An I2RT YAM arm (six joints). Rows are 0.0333 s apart.
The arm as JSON. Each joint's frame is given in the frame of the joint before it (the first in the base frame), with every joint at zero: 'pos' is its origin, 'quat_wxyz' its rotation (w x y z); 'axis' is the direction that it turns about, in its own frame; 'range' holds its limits. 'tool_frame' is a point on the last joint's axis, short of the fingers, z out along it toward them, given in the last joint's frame.
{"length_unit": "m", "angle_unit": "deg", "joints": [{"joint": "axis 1", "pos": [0.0, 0.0, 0.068], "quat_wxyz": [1.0, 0.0, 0.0, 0.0], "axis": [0.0, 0.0, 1.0], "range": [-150.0, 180.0]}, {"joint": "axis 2", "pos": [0.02, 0.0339, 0.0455], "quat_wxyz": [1.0, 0.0, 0.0, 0.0], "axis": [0.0, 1.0, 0.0], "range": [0.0, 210.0]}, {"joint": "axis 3", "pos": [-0.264, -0.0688, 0.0], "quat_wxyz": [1.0, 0.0, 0.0, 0.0], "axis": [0.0, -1.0, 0.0], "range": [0.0, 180.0]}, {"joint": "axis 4", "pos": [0.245, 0.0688, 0.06], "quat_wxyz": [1.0, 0.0, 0.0, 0.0], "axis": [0.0, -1.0, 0.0], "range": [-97.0, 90.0]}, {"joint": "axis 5", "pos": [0.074, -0.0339, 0.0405], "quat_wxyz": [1.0, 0.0, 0.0, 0.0], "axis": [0.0, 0.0, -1.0], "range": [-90.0, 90.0]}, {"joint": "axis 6", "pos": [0.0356, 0.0, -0.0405], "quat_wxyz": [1.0, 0.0, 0.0, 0.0], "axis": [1.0, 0.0, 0.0], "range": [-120.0, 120.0]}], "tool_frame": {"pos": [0.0, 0.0, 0.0], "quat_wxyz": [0.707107, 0.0, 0.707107, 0.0]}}
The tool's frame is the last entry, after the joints.
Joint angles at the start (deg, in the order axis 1, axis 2, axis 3, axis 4, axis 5, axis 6):
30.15, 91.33, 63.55, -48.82, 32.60, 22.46
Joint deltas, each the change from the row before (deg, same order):
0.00, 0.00, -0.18, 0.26, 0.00, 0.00
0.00, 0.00, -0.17, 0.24, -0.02, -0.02
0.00, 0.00, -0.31, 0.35, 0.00, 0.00
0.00, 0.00, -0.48, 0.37, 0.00, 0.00
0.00, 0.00, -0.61, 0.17, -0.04, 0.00
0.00, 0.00, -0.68, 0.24, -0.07, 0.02
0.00, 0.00, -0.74, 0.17, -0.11, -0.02
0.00, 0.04, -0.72, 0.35, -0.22, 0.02
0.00, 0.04, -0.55, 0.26, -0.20, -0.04
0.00, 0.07, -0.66, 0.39, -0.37, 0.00
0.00, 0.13, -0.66, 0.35, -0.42, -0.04
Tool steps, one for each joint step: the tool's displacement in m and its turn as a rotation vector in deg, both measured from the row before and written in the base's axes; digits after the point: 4 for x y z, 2 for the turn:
0.0000, 0.0000, -0.0007, 0.04, -0.07, 0.00
-0.0001, 0.0000, -0.0007, 0.04, -0.04, 0.02
-0.0002, -0.0001, -0.0013, 0.02, -0.03, 0.00
-0.0006, -0.0004, -0.0021, -0.06, 0.10, 0.00
-0.0013, -0.0007, -0.0028, -0.19, 0.40, 0.01
-0.0014, -0.0008, -0.0031, -0.15, 0.41, 0.00
-0.0017, -0.0009, -0.0034, -0.20, 0.55, 0.04
-0.0014, -0.0007, -0.0034, -0.01, 0.46, 0.03
-0.0011, -0.0005, -0.0027, -0.01, 0.40, 0.07
-0.0012, -0.0005, -0.0033, 0.14, 0.48, 0.07
-0.0013, -0.0005, -0.0036, 0.12, 0.60, 0.11

